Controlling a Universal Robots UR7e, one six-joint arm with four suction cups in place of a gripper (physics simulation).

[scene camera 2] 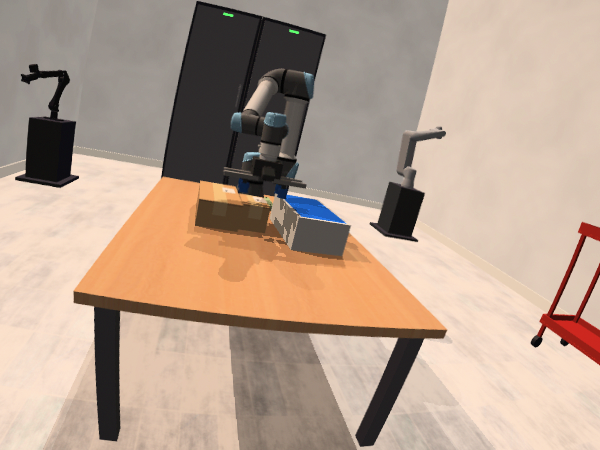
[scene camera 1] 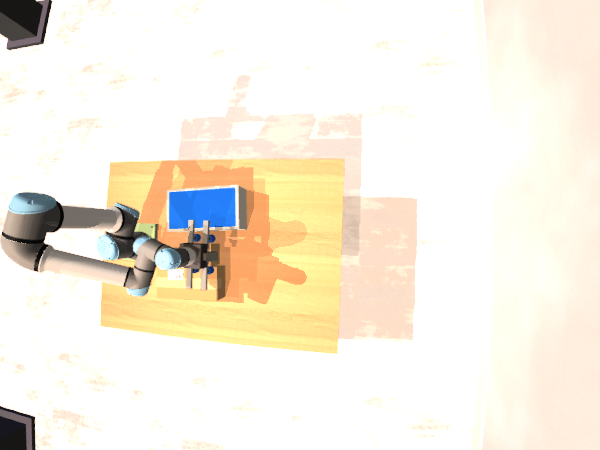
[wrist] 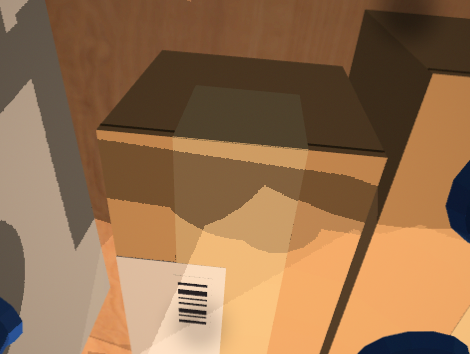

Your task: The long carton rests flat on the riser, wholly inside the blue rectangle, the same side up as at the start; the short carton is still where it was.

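Frame: origin at the arm's base, x back, y down, z right, level; centimetres.
Where they show: end effector, tool point: (scene camera 2: 261, 192) (wrist: 195, 265).
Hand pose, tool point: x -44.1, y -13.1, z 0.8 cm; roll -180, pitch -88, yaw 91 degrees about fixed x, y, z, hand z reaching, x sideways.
After its pixels a point has its place.
The long carton (scene camera 1: 169, 290) {x -24.6, y -8.1, z 19.8 cm} (scene camera 2: 216, 215) {x -48.7, y -2.9, z 15.6 cm} (wrist: 410, 247) {x -41.3, y -8.1, z 9.1 cm} lies flat on the table, on the side away from the riser. The short carton (scene camera 2: 254, 218) {x -45.1, y -3.2, z 1.5 cm} (wrist: 243, 213) {x -41.9, y -8.1, z 2.1 cm} lies between it and the riser, its barcode label facing up. The grey riser (scene camera 1: 241, 208) {x -57.9, y -5.8, z -20.7 cm} (scene camera 2: 314, 237) {x -58.1, y -3.8, z -18.4 cm} (wrist: 37, 228) {x -35.6, y -4.5, z -9.2 cm} has the blue rectangle (scene camera 1: 201, 205) {x -39.9, y -10.1, z -21.1 cm} (scene camera 2: 310, 208) {x -42.2, y -10.1, z -19.3 cm} on top, with nothing on it. My suction gripper (scene camera 1: 198, 254) {x -44.1, y -13.1, z 0.8 cm} (scene camera 2: 263, 179) hangs low over both cartons and holds nothing. In the wrist view two dark blue cups (wrist: 460, 201) (wrist: 414, 343) hang over the long carton.
The wooden table (scene camera 1: 290, 300) {x -81.8, y 1.9, z 21.7 cm} (scene camera 2: 194, 280) {x -91.4, y 1.9, z 19.9 cm} carries only the cartons, the riser and my arm's green base plate (scene camera 1: 146, 229) {x -4.0, y -0.3, z -8.8 cm}. Around it stand a black cabinet (scene camera 2: 208, 96), two other arms on pedestals (scene camera 2: 48, 145) (scene camera 2: 399, 212) and a red cart (scene camera 2: 571, 324).
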